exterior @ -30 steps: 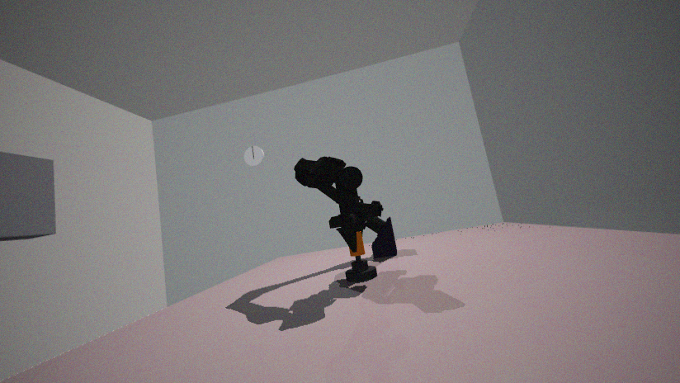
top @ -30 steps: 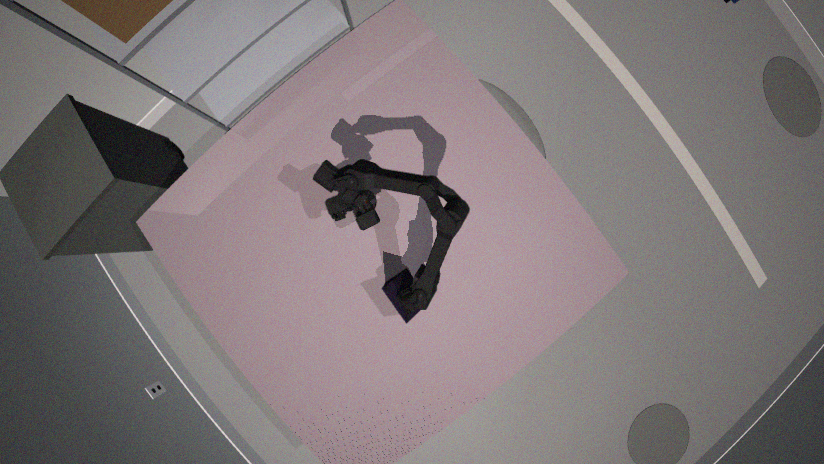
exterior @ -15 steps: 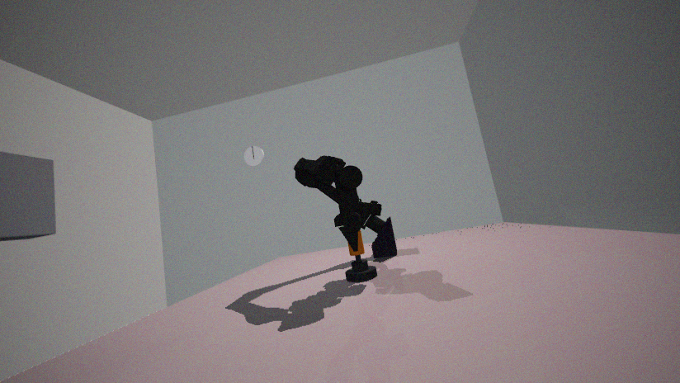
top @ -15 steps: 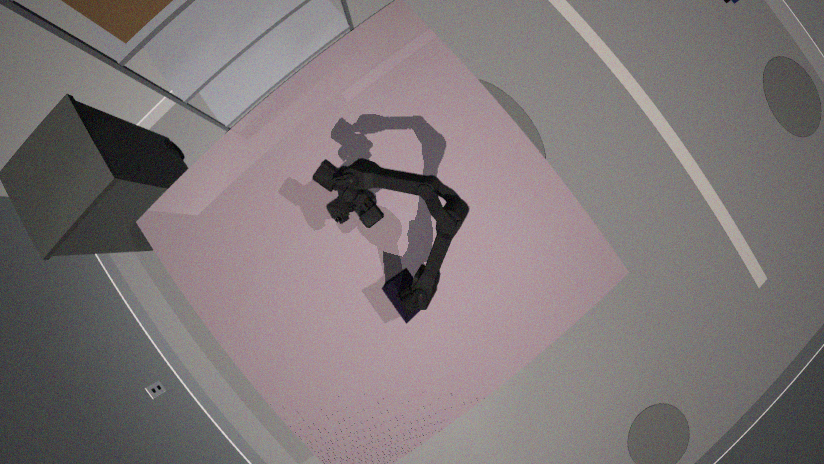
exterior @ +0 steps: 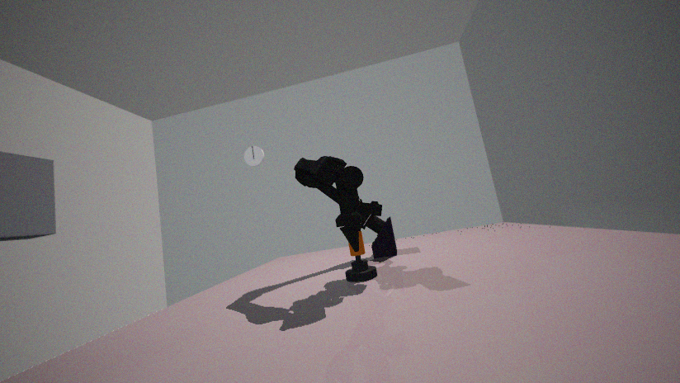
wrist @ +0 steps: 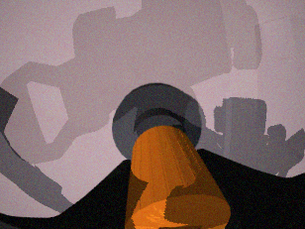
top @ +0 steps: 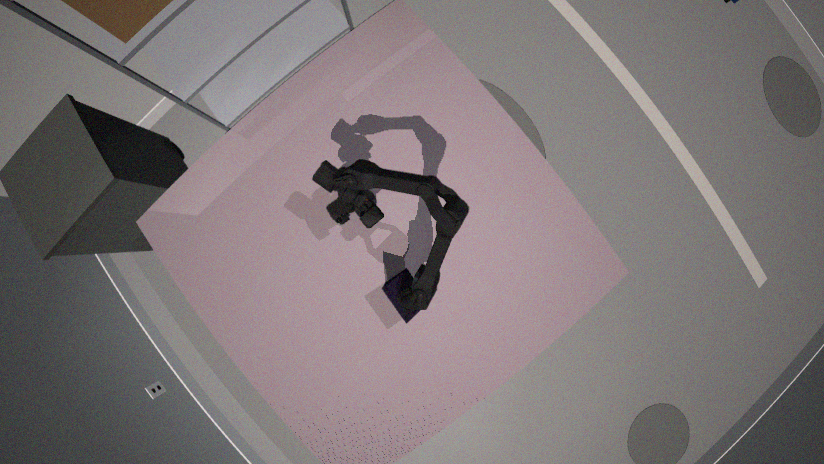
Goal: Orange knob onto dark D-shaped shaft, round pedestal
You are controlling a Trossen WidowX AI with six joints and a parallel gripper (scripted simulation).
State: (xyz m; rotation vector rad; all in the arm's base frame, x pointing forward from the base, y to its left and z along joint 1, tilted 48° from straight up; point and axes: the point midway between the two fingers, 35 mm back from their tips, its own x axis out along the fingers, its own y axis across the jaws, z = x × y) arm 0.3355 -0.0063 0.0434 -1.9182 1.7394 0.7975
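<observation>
Right now my gripper tip is 2 cm below the orange knob. From my gripper tip the other things lie so: round pedestal (4 cm below).
</observation>
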